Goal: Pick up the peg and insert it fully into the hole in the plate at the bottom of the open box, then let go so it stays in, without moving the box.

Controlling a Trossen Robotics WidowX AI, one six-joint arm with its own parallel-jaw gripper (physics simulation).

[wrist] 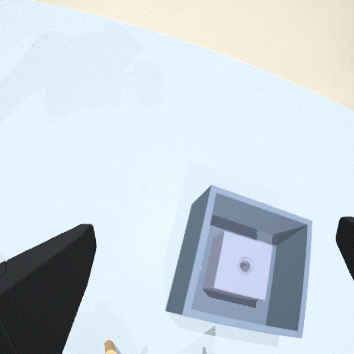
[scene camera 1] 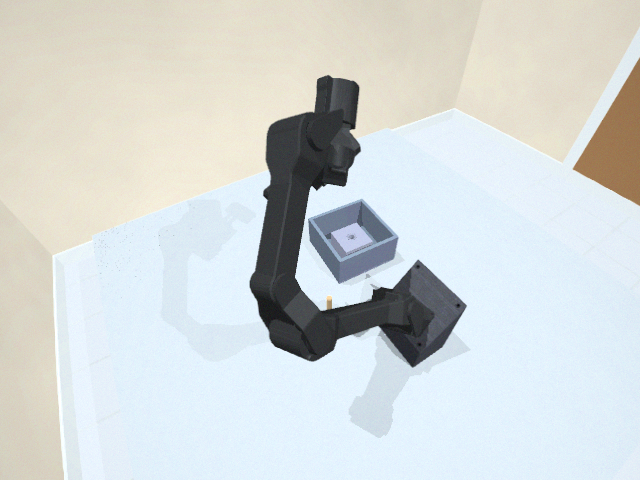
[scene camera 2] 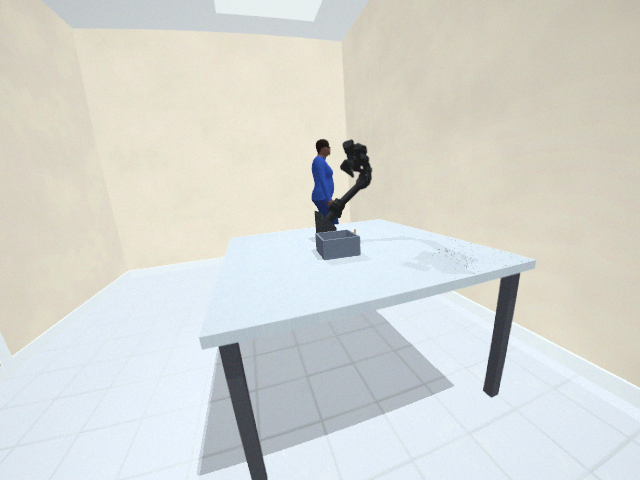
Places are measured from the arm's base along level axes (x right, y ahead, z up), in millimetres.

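Where they show: gripper, fingertip midpoint: (wrist: 219, 233) (scene camera 2: 360, 179); arm's base, origin of the base link: (scene camera 1: 415, 316) (scene camera 2: 327, 220).
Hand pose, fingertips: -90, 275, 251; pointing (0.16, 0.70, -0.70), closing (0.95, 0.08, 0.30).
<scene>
Things, the pixels of their top centre, and the offset from my fingertips, as dx, dy, dz. "pt": a spot on its surface instead. Level surfaces: height alone.
- tan peg, middle of its top: (scene camera 1: 329, 297) (scene camera 2: 355, 228) -14, -99, -291
- open blue-grey box, middle of its top: (wrist: 257, 262) (scene camera 1: 352, 227) (scene camera 2: 336, 234) +178, +37, -273
- pale plate, middle of its top: (wrist: 245, 265) (scene camera 1: 351, 236) +178, +37, -310
- round hole, surface spot: (wrist: 245, 265) (scene camera 1: 353, 238) pt +187, +39, -327
- table, its level: dz -371
The tan peg (scene camera 1: 329, 302) (scene camera 2: 355, 231) stands upright on the table, its lower part hidden behind the arm in the first scene view; its top shows at the bottom edge of the wrist view (wrist: 110, 346). The open blue-grey box (scene camera 1: 368, 262) (scene camera 2: 338, 248) (wrist: 187, 257) sits on the table beyond the peg. The pale plate (scene camera 1: 361, 236) (wrist: 227, 280) lies inside it, with a round hole (scene camera 1: 352, 237) (wrist: 245, 265) that looks empty. My gripper (scene camera 1: 332, 180) (wrist: 219, 233) is open and empty, high above the table, with its fingers wide apart.
The arm's dark base block (scene camera 1: 431, 304) stands near the box and peg. My arm's elbow link (scene camera 1: 305, 330) passes over the peg's side in the first scene view. A person in blue (scene camera 2: 322, 178) stands behind the table (scene camera 2: 268, 289).
</scene>
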